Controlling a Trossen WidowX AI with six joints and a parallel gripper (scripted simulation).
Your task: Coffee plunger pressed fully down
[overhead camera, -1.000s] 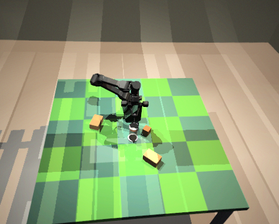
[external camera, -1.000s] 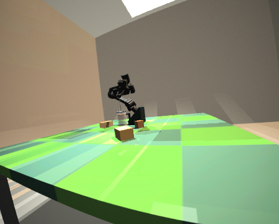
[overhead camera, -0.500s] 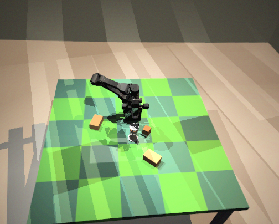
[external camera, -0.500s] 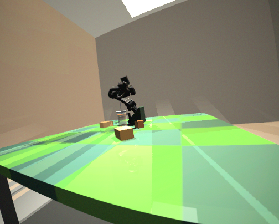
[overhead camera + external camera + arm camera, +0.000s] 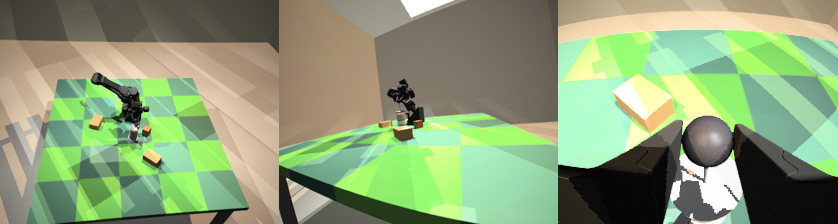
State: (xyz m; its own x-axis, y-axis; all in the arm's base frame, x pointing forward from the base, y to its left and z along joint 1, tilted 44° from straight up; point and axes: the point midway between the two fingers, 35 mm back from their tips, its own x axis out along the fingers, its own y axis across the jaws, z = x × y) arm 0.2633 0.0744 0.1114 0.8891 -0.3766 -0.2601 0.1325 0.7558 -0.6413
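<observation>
The coffee press lies 100 mm below my gripper tip, 30 mm behind it and 10 mm to the left of it.
</observation>
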